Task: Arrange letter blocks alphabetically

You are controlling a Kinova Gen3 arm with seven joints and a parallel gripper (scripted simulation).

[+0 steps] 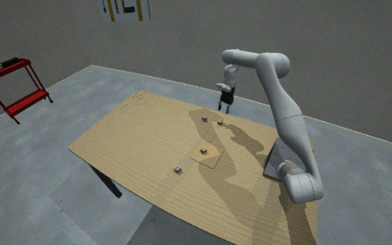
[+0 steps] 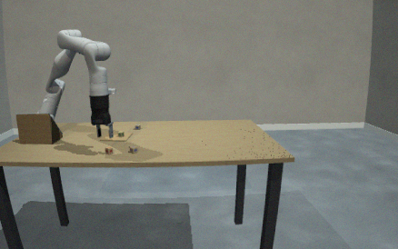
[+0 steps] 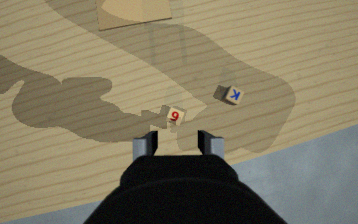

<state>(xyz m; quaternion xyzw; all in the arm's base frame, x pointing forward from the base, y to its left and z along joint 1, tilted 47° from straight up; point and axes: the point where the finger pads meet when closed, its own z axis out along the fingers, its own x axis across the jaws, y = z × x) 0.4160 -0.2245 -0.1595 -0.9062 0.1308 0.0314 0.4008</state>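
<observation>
Right now my hand is 110 mm short of the blue K block, 40 mm to the right of it and 90 mm above it. From my hand the other things lie so: reddish block (30 mm to the left, 90 mm below); then tan mat (10 mm behind, 290 mm to the left, 100 mm below); then green P block (10 mm ahead, 280 mm to the left, 80 mm below).
</observation>
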